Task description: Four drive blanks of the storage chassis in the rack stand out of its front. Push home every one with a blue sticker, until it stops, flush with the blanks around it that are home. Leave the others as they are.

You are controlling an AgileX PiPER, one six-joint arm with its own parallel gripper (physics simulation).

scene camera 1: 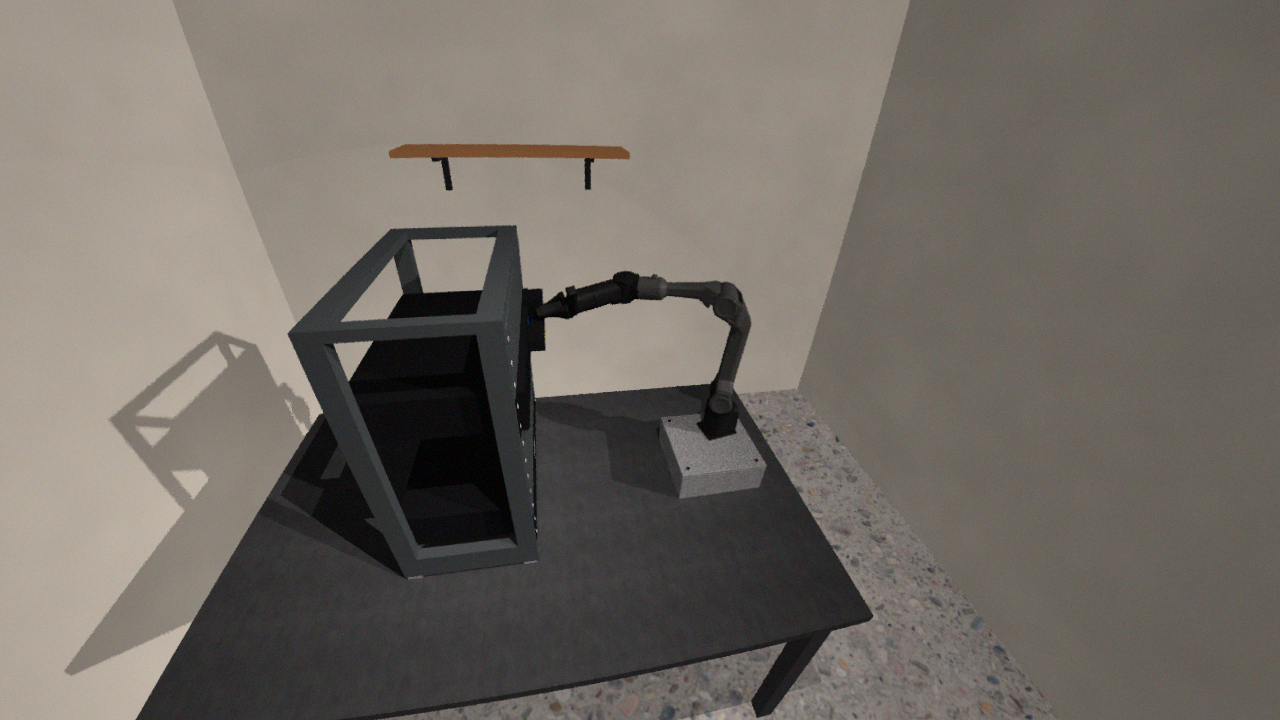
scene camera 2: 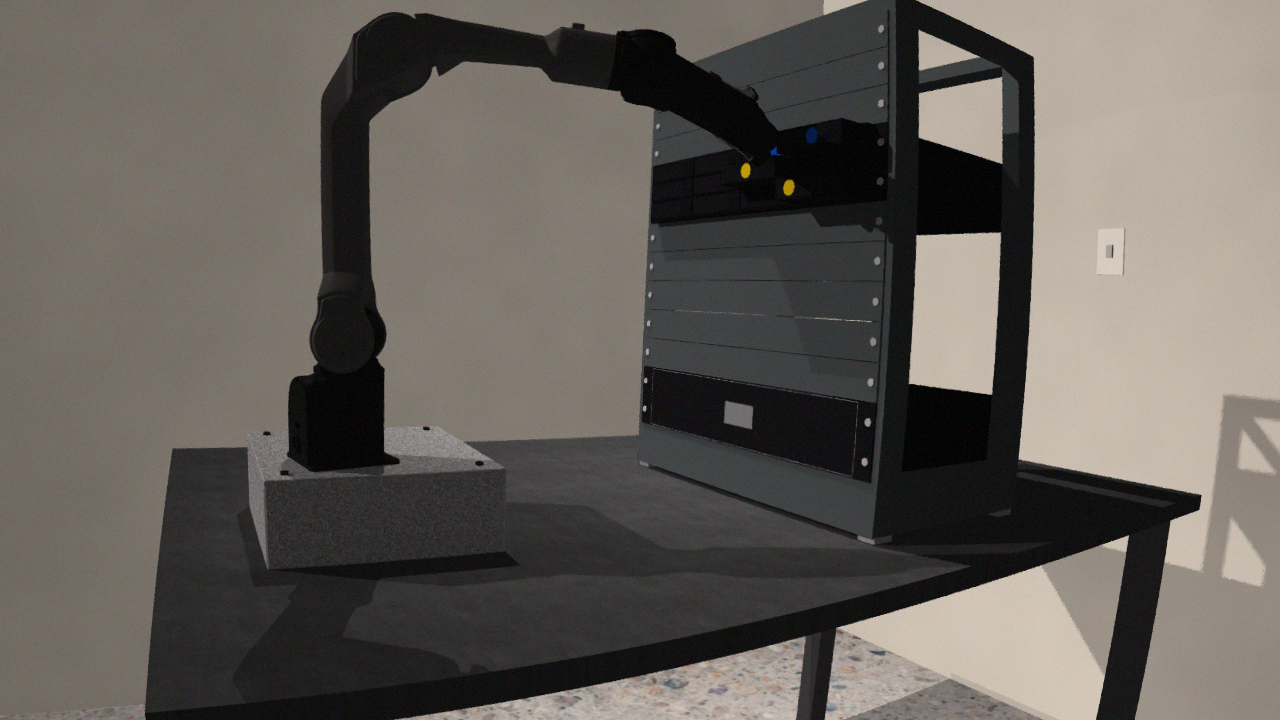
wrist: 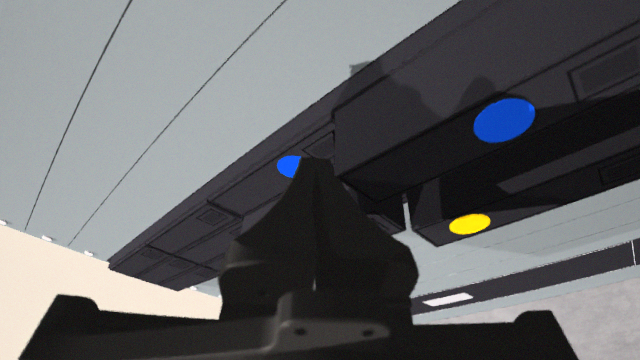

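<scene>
The rack [scene camera 1: 510, 429] [scene camera 2: 897, 358] holds the black storage chassis [scene camera 2: 673, 192] high in its front. My gripper [scene camera 1: 539, 313] [scene camera 2: 776, 143] [wrist: 313, 175] is shut and empty, its tips in front of the blue-sticker blank [wrist: 289, 166] in the upper row, partly covering it. That blank's face looks about level with its left neighbours; whether it touches the tips is unclear. To its right, another blue-sticker blank [scene camera 2: 811, 135] [wrist: 504, 120] stands far out. Below, a yellow-sticker blank [scene camera 2: 788, 187] [wrist: 470, 224] stands out. A second yellow-sticker blank [scene camera 2: 745, 170] sits further left; the gripper hides it in the wrist view.
Grey filler panels [scene camera 2: 760, 259] [wrist: 150, 75] lie above and below the chassis. A black unit [scene camera 2: 671, 400] with a pale label sits low in the rack. The arm's speckled base block [scene camera 1: 716, 474] [scene camera 2: 384, 519] stands on the dark table [scene camera 1: 626, 573]. A wooden shelf [scene camera 1: 510, 151] hangs on the wall.
</scene>
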